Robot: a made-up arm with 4 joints. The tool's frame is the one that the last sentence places.
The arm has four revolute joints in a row. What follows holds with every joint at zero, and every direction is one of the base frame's.
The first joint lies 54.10 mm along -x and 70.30 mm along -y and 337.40 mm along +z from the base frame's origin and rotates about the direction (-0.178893, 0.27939, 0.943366), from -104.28 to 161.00 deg.
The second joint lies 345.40 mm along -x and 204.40 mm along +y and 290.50 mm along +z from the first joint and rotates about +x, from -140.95 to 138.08 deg.
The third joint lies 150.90 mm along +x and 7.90 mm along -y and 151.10 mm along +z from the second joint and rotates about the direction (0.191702, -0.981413, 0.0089), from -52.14 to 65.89 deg.
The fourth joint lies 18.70 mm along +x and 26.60 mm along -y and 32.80 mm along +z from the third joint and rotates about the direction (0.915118, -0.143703, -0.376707), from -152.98 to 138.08 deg.
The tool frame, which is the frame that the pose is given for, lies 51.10 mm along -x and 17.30 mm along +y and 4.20 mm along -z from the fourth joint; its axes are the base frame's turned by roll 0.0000, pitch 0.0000 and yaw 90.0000 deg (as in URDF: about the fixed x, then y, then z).
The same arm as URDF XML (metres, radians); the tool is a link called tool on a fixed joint. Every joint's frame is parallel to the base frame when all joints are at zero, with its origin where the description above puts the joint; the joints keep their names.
<robot name="arm">
  <link name="base"/>
  <link name="link1"/>
  <link name="link2"/>
  <link name="link3"/>
  <link name="link4"/>
  <link name="tool"/>
  <joint name="joint 1" type="revolute">
    <parent link="base"/>
    <child link="link1"/>
    <origin xyz="-0.0541 -0.0703 0.3374"/>
    <axis xyz="-0.178893 0.27939 0.943366"/>
    <limit lower="-1.8200" upper="2.8100"/>
  </joint>
  <joint name="joint 2" type="revolute">
    <parent link="link1"/>
    <child link="link2"/>
    <origin xyz="-0.3454 0.2044 0.2905"/>
    <axis xyz="1 0 0"/>
    <limit lower="-2.4600" upper="2.4100"/>
  </joint>
  <joint name="joint 3" type="revolute">
    <parent link="link2"/>
    <child link="link3"/>
    <origin xyz="0.1509 -0.0079 0.1511"/>
    <axis xyz="0.191702 -0.981413 0.0089"/>
    <limit lower="-0.9100" upper="1.1500"/>
  </joint>
  <joint name="joint 4" type="revolute">
    <parent link="link3"/>
    <child link="link4"/>
    <origin xyz="0.0187 -0.0266 0.0328"/>
    <axis xyz="0.915118 -0.143703 -0.376707"/>
    <limit lower="-2.6700" upper="2.4100"/>
  </joint>
  <joint name="tool_fixed" type="fixed">
    <parent link="link4"/>
    <child link="tool"/>
    <origin xyz="-0.0511 0.0173 -0.0042" rpy="0.0000 0.0000 1.5708"/>
  </joint>
</robot>

